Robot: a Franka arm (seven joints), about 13 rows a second.
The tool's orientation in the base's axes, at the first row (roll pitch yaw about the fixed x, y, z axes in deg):
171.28, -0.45, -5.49
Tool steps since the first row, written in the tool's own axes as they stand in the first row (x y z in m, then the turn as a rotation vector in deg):
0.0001, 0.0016, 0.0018, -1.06, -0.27, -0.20
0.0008, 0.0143, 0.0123, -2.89, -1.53, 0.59
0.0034, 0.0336, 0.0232, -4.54, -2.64, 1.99
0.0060, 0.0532, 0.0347, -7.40, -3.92, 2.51
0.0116, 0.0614, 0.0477, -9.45, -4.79, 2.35
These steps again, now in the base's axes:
-0.0001, -0.0019, -0.0015, -1.03, 0.40, 0.15
-0.0007, -0.0160, -0.0100, -2.73, 1.69, -0.84
0.0000, -0.0369, -0.0178, -4.28, 2.73, -2.40
0.0006, -0.0582, -0.0262, -7.01, 4.18, -3.13
0.0053, -0.0687, -0.0377, -8.96, 5.26, -3.12

